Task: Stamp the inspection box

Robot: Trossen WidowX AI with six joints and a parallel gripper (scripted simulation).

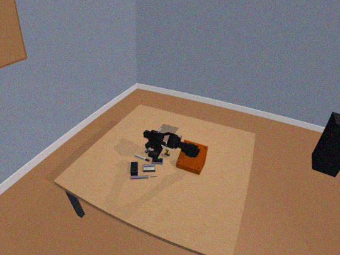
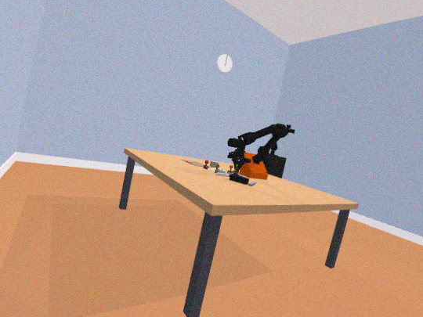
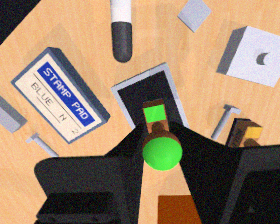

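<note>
My gripper tip is 40 mm above the ink pad. The rest, counted from my gripper tip: white marker: 100 mm ahead, 40 mm to the left, 30 mm below; yellow-knobbed stamp: 20 mm behind, 110 mm to the right, 20 mm below; grey block: 60 mm ahead, 90 mm to the right, 30 mm below.
</note>
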